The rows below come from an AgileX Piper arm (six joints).
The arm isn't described. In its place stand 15 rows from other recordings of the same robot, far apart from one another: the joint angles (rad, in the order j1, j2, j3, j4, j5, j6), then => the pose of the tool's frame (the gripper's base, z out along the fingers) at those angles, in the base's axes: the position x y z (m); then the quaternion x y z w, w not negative.
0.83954 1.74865 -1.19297 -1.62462 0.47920 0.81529 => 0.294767 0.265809 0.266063 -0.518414 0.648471 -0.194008 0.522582
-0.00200 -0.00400 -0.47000 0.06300 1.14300 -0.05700 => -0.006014 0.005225 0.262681 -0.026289 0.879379 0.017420 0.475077
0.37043 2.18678 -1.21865 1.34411 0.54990 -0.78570 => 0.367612 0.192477 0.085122 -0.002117 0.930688 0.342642 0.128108
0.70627 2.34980 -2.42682 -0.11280 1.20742 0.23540 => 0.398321 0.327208 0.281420 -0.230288 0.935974 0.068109 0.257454
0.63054 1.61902 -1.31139 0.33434 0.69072 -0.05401 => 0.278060 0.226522 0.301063 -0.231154 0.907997 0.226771 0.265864
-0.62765 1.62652 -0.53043 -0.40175 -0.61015 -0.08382 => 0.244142 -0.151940 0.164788 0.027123 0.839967 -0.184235 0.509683
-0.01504 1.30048 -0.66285 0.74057 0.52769 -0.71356 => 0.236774 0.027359 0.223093 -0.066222 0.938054 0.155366 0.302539
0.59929 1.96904 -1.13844 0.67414 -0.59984 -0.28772 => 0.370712 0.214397 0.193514 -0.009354 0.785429 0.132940 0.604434
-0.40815 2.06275 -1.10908 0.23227 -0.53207 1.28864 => 0.391895 -0.181046 0.146155 0.683584 0.448579 0.254344 0.516526
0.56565 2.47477 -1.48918 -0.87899 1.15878 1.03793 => 0.372333 0.160314 0.023203 -0.046571 0.914616 -0.391210 0.090899
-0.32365 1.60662 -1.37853 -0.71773 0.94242 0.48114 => 0.311912 -0.155697 0.327975 0.234582 0.887653 -0.306767 0.250873
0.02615 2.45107 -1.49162 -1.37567 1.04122 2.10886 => 0.440166 -0.065558 0.050227 0.450293 0.737879 -0.349413 0.361499
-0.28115 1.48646 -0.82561 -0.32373 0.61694 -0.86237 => 0.257143 -0.091695 0.207830 -0.384486 0.896573 -0.198797 0.093847
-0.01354 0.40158 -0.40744 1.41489 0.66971 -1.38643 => 0.075380 0.054788 0.312015 -0.225788 0.678658 0.223579 0.662159
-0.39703 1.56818 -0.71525 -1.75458 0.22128 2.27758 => 0.269444 -0.134269 0.188665 0.440575 0.793421 -0.074004 0.413400
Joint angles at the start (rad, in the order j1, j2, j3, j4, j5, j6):
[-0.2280 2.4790 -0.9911 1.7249 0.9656 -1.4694]
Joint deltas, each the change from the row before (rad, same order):
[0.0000 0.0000 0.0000 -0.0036 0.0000 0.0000]
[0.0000 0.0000 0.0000 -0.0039 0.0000 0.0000]
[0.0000 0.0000 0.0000 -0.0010 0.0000 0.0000]
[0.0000 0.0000 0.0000 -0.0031 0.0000 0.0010]
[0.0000 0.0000 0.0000 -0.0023 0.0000 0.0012]
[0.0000 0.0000 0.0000 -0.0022 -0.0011 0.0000]
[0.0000 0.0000 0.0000 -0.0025 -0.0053 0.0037]
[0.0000 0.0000 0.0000 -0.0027 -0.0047 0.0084]
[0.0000 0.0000 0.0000 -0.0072 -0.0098 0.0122]
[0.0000 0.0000 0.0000 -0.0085 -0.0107 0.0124]
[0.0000 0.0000 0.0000 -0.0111 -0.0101 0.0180]
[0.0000 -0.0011 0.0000 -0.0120 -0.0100 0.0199]
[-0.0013 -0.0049 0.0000 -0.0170 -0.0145 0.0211]
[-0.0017 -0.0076 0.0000 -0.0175 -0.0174 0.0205]
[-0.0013 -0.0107 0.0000 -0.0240 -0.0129 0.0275]
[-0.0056 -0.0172 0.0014 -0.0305 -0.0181 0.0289]
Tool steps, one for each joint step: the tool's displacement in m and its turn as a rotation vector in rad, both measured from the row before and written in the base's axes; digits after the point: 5 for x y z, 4 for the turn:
[-0.00025 0.00010 -0.00005 -0.0006 0.0001 0.0035]
[-0.00027 0.00011 -0.00005 -0.0006 0.0001 0.0038]
[-0.00007 0.00003 -0.00001 -0.0002 0.0000 0.0010]
[-0.00021 0.00008 -0.00004 -0.0001 0.0009 0.0025]
[-0.00016 0.00006 -0.00003 0.0001 0.0010 0.0016]
[-0.00016 0.00000 -0.00011 -0.0014 0.0005 0.0020]
[-0.00020 -0.00021 -0.00043 -0.0039 0.0047 -0.0004]
[-0.00021 -0.00017 -0.00038 -0.0016 0.0080 -0.0027]
[-0.00055 -0.00033 -0.00082 -0.0056 0.0127 -0.0013]
[-0.00064 -0.00036 -0.00089 -0.0067 0.0131 -0.0004]
[-0.00081 -0.00028 -0.00087 -0.0047 0.0169 -0.0011]
[-0.00070 -0.00031 -0.00051 -0.0045 0.0171 -0.0015]
[-0.00049 -0.00105 0.00036 -0.0102 0.0156 0.0004]
[-0.00012 -0.00147 0.00104 -0.0142 0.0131 -0.0001]
[-0.00006 -0.00111 0.00229 -0.0100 0.0137 0.0027]
[-0.00001 -0.00294 0.00385 -0.0176 0.0109 0.0023]

